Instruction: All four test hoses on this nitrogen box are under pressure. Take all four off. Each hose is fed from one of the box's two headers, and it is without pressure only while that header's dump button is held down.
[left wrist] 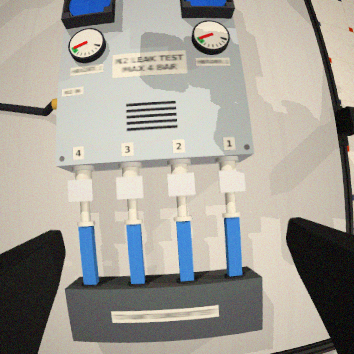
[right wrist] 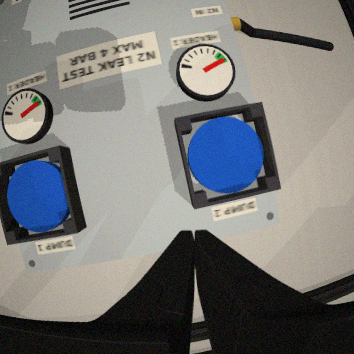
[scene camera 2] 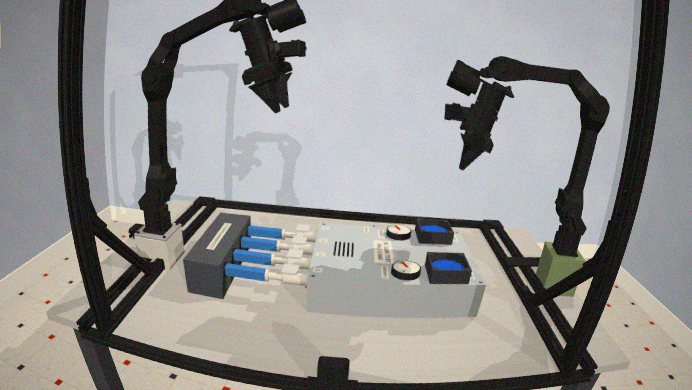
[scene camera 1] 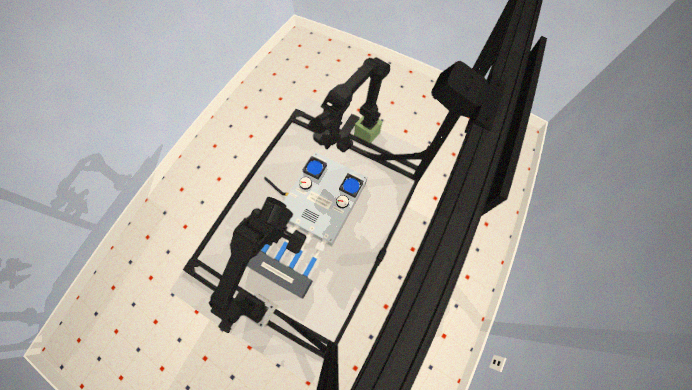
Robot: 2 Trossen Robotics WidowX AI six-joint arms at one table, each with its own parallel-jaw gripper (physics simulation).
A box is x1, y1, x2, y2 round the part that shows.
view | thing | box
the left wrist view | my left gripper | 0, 217, 353, 353
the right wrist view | my right gripper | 0, 229, 353, 353
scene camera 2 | my left gripper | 242, 36, 306, 112
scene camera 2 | my right gripper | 444, 101, 497, 169
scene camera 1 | my left gripper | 248, 208, 306, 253
